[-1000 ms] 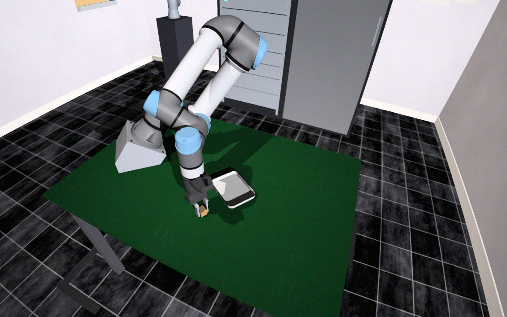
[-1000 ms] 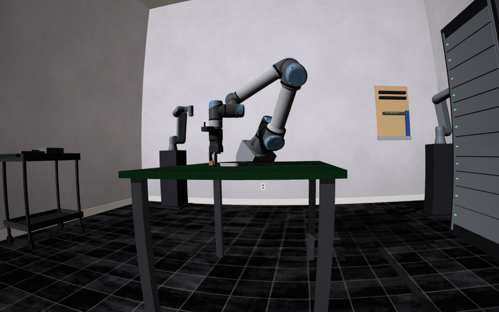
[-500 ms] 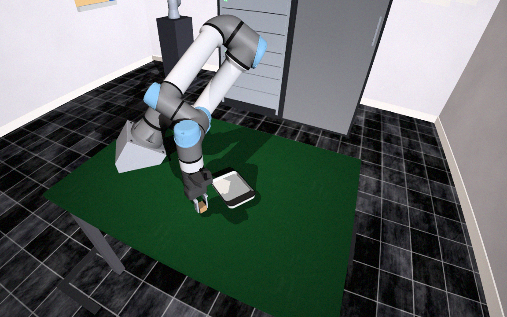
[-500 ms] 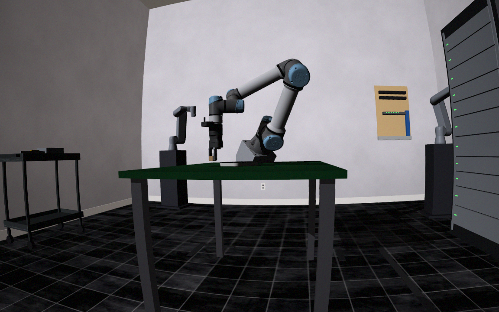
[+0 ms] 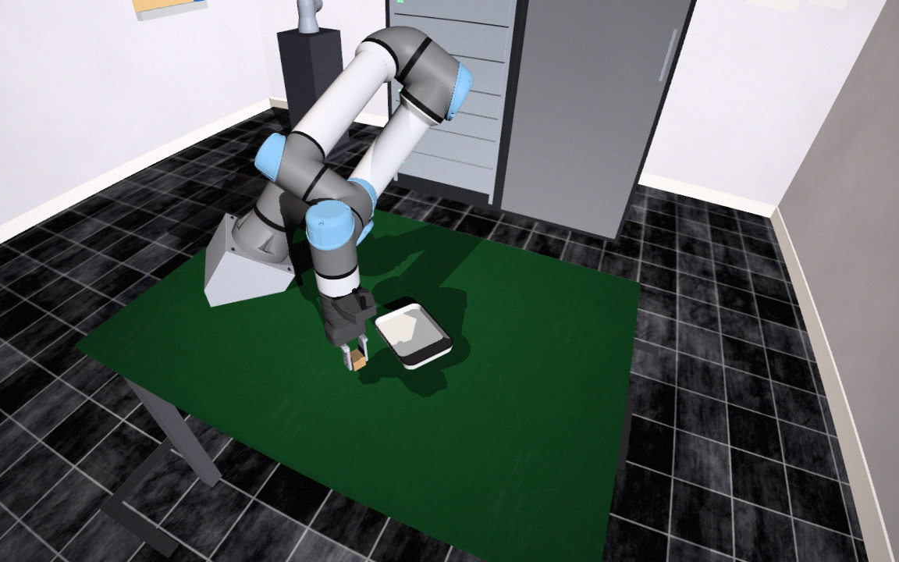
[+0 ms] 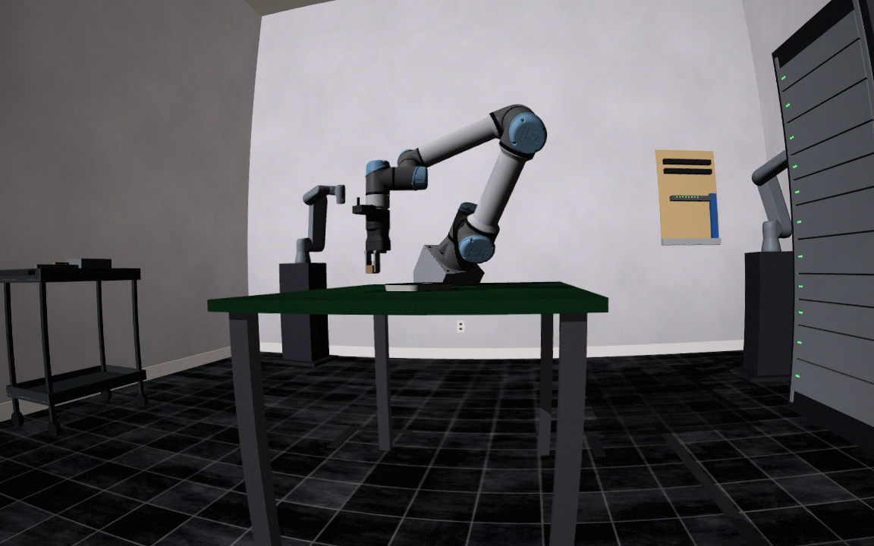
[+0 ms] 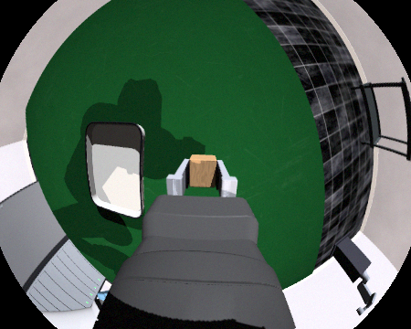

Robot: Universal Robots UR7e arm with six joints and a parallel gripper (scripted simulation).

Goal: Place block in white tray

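Right now the white tray is 30 mm ahead of my hand, 160 mm to the left of it and 60 mm below it. Round my hand: block 10 mm below.
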